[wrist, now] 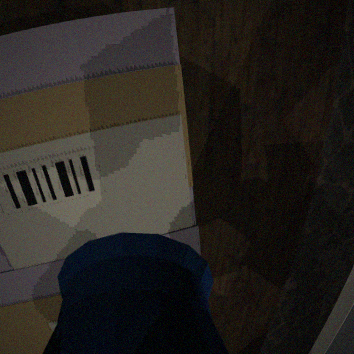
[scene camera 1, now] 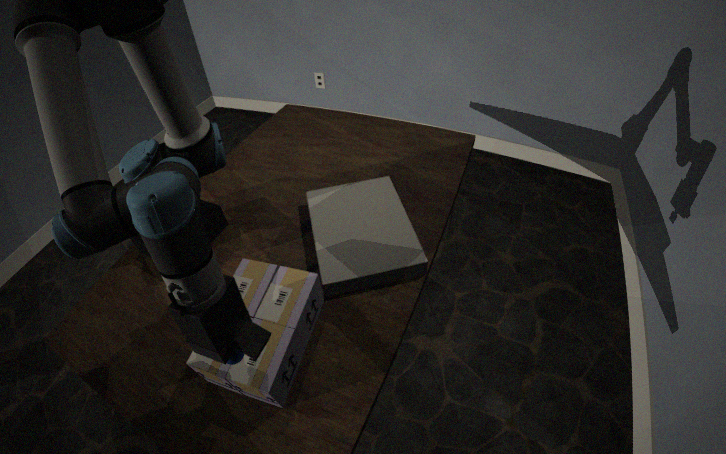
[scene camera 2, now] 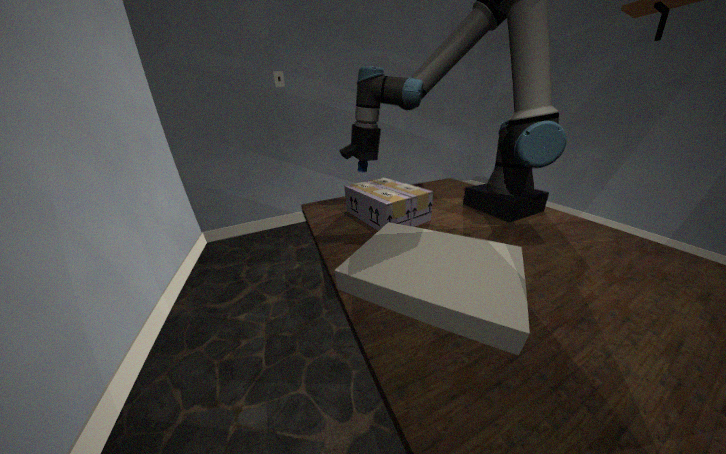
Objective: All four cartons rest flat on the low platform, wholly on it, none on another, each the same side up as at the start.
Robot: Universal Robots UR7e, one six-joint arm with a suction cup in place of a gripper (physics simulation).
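Four lilac cartons with yellow tape and white barcode labels stand upright in a tight two-by-two block on the brown surface, beside the low platform. In scene camera 1 they are the back-left carton, back-right carton, front-right carton and front-left carton, partly hidden by the tool. My suction gripper hangs above the block, with a gap under its cup in scene camera 2. It holds nothing.
The pale platform stands close to the back-right carton. The brown surface ends along a straight edge beside the dark stone floor. The arm's black base stands behind the cartons in scene camera 2. Walls stand around.
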